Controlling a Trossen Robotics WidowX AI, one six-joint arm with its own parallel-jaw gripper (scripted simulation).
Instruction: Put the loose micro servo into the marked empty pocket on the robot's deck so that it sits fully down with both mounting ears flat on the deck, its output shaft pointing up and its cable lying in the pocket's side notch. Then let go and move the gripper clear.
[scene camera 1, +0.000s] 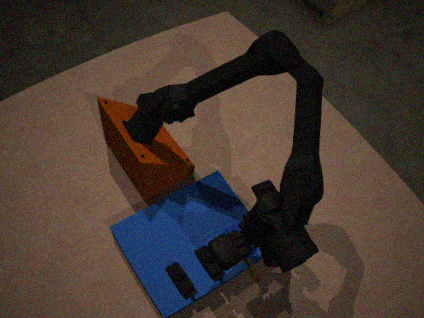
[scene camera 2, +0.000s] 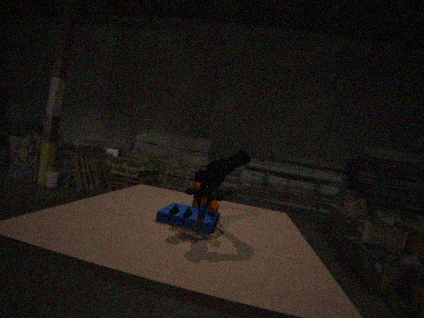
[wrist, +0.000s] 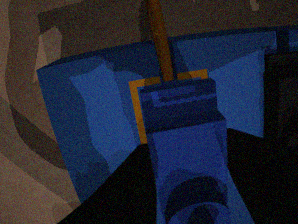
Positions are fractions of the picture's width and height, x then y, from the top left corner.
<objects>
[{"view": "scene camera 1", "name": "my gripper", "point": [0.58, 0.77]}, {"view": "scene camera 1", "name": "blue robot deck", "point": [0.40, 0.73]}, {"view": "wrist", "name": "my gripper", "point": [0.63, 0.65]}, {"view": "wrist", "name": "blue micro servo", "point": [0.63, 0.60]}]
</objects>
